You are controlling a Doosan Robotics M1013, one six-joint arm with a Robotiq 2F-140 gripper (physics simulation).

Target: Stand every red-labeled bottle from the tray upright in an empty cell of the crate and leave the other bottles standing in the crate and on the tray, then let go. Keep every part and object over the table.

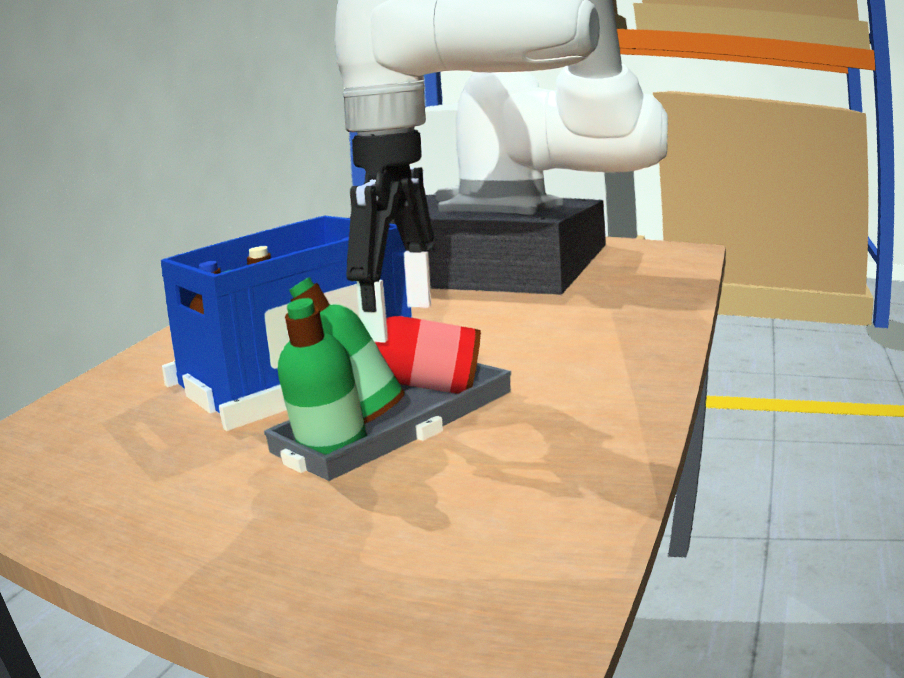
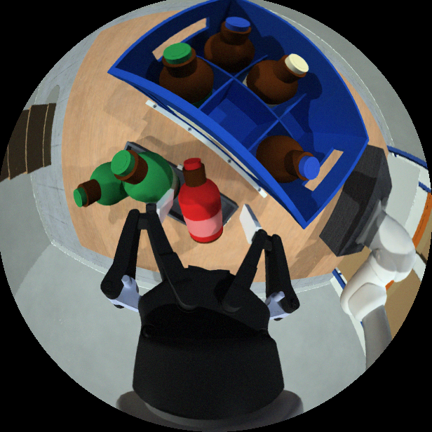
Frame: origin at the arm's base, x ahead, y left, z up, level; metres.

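Seen in the pictures: gripper, fingertip midpoint: (image 1: pixel 398 322); arm's base, link origin: (image 1: pixel 503 206).
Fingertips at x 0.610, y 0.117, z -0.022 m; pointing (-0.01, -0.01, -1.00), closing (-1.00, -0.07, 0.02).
Offsets run from my fingertips to a thing's middle. "pt": to the spot under its first point. Level surfaces: height alone.
A red-labeled bottle @(0.012 m ahead, 0.012 m left, 0.028 m down) (image 1: pixel 437 353) (image 2: pixel 201 205) lies on its side on the grey tray @(pt 0.024 m ahead, 0.092 m left, 0.084 m down) (image 1: pixel 470 410) (image 2: pixel 228 205), neck toward the crate. My gripper (image 1: pixel 396 297) (image 2: pixel 208 203) is open and empty, with its fingertips above and either side of this bottle. A green bottle @(0.100 m ahead, 0.019 m right, 0.003 m up) (image 1: pixel 368 368) (image 2: pixel 152 177) leans over toward the crate, close by one fingertip; contact is unclear. Another green bottle @(0.175 m ahead, 0.004 m left, 0.000 m up) (image 1: pixel 321 379) (image 2: pixel 108 184) stands at the tray's near end. The blue crate @(0.012 m ahead, 0.111 m right, 0.001 m up) (image 1: pixel 191 343) (image 2: pixel 342 112) holds several brown bottles; its front middle cell and one back corner cell are empty.
White stop strips @(pt 0.132 m ahead, 0.129 m right, 0.070 m down) (image 1: pixel 251 408) (image 2: pixel 210 144) edge the crate beside the tray. Small white blocks (image 1: pixel 429 428) (image 1: pixel 292 460) sit against the tray's outer walls. The dark robot base block (image 1: pixel 511 251) (image 2: pixel 357 205) stands past the crate's far end. The wooden table @(0.087 m down) (image 1: pixel 438 576) ends at the right.
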